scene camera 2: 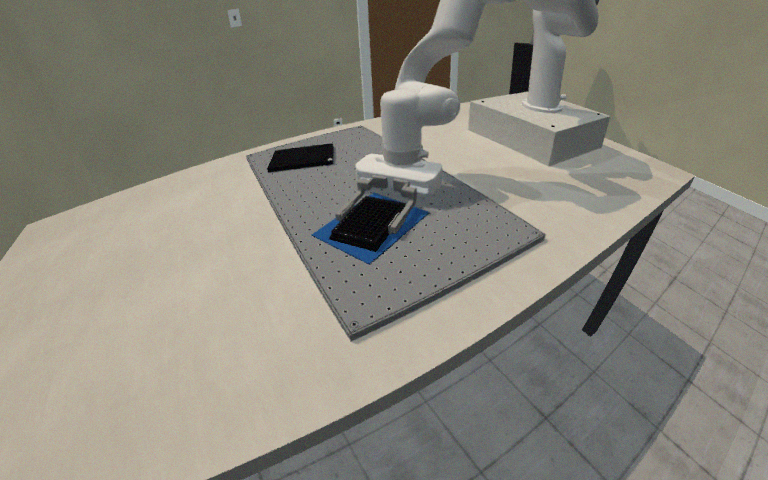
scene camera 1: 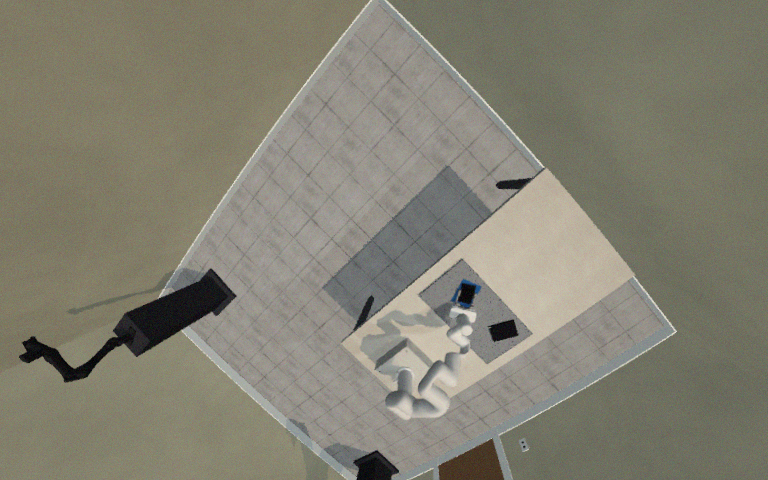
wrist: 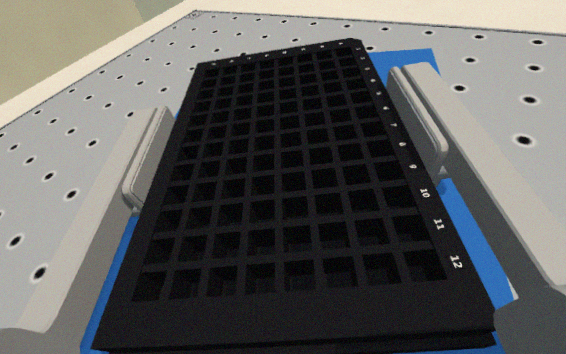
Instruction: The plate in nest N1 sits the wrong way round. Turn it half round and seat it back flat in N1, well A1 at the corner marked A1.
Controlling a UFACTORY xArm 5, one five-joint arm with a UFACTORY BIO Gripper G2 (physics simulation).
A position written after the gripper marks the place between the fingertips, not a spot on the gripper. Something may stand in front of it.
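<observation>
A black well plate (scene camera 2: 366, 226) is visible in scene camera 2, together with a blue pad (scene camera 2: 415, 215) and a black nest (scene camera 2: 302, 157). The wrist view shows the black well plate (wrist: 290, 202) too. As for the gripper (scene camera 2: 364, 224), it is visible with them, and the wrist view also shows the gripper (wrist: 277, 104).
</observation>
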